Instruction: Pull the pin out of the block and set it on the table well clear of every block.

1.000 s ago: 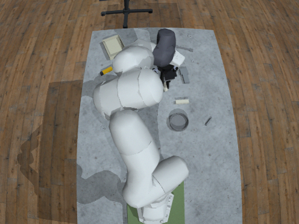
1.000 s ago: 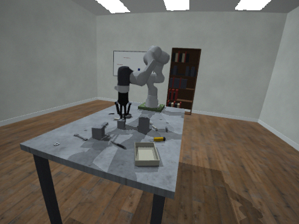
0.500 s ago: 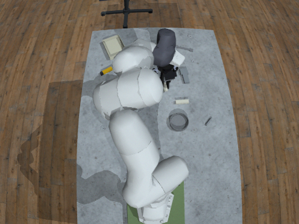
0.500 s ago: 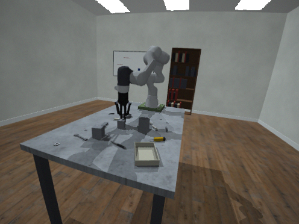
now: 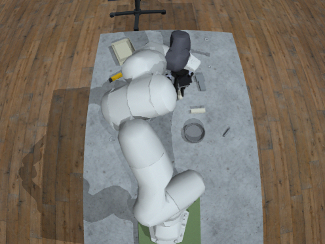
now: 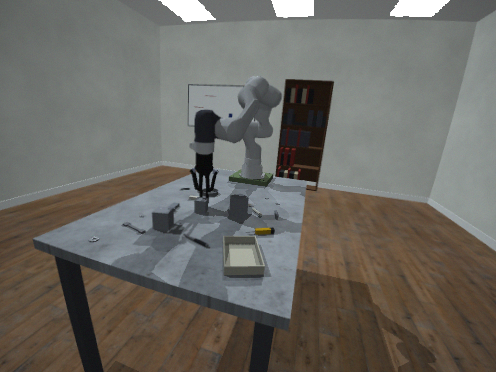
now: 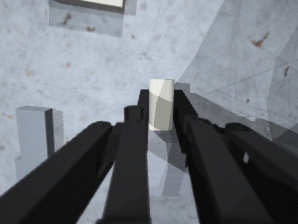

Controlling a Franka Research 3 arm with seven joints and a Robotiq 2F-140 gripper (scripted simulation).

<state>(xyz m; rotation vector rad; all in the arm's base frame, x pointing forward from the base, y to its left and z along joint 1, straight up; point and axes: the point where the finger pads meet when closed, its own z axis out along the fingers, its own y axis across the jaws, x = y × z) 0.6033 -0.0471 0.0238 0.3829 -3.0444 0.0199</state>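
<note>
My gripper is now 40 mm short of the grey block, 30 mm above it and 10 mm to the right of it. The rest, counted from my hand: cream piece 90 mm to the right, 80 mm behind, 50 mm below; wrench 310 mm ahead, 130 mm to the right, 50 mm below; grey cup 200 mm behind, 70 mm to the right, 40 mm below.
</note>
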